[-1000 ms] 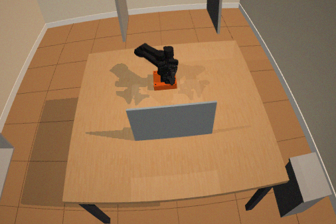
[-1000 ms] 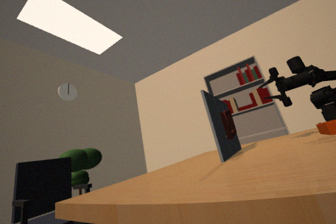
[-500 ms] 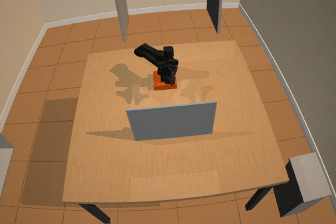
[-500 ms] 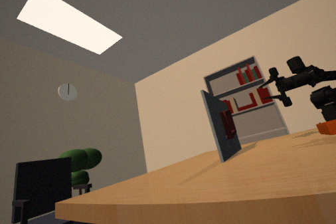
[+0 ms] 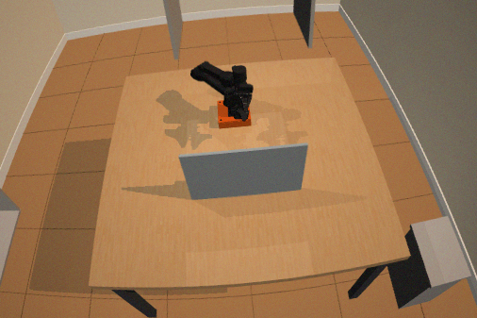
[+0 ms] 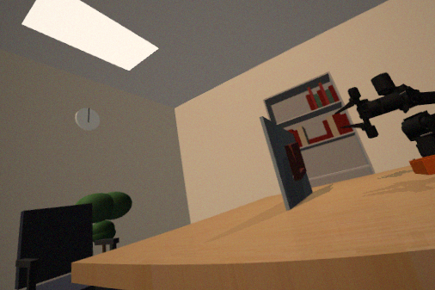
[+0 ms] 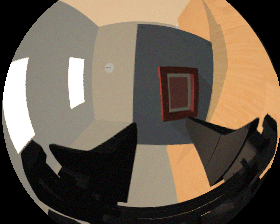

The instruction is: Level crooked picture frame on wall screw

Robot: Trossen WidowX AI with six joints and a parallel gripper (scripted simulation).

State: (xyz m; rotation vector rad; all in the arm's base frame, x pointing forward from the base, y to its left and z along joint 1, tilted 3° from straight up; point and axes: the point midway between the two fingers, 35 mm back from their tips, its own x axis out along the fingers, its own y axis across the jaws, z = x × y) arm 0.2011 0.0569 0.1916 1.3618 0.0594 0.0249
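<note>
The dark red picture frame is 200 mm ahead of my gripper tip and 90 mm below it. From my gripper tip the other things lie so: grey wall panel (210 mm ahead, 10 mm to the right, 100 mm below).
</note>
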